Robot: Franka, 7 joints.
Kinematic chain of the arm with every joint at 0, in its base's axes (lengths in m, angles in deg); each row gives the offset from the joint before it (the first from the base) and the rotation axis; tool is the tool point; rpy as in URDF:
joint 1: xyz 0 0 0.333 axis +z
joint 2: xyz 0 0 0 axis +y
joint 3: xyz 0 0 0.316 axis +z
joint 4: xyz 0.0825 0 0 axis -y
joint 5: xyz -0.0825 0 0.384 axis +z
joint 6: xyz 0 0 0 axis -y
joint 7: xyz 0.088 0 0 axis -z
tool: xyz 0 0 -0.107 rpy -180 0 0
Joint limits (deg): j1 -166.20..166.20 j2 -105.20..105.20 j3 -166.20..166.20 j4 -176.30..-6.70 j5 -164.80..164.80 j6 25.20..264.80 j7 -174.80..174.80
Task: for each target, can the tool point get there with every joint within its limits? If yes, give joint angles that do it. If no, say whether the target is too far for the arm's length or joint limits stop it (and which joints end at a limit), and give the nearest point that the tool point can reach.
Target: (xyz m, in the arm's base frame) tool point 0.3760 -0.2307 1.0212
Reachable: yes | joints 113.68 -49.09 -55.30 -48.23 -70.29 183.78 -1.47
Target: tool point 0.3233 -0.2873 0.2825
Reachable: yes | joints 28.55 66.43 -56.48 -134.27 93.07 237.95 -128.79
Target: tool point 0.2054 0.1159 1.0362
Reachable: yes | joints 123.36 -23.29 -64.24 -51.32 101.60 57.40 -43.54
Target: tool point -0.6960 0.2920 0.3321
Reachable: yes | joints -58.02 -54.70 -128.42 -72.83 -10.88 120.70 59.14
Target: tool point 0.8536 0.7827 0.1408
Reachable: no: too far | nearest point 0.6238 0.5720 0.1925 | short by 0.316 m
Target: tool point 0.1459 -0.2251 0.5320
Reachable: yes | joints -2.43 -84.16 -58.97 -159.56 -118.44 175.92 -31.56
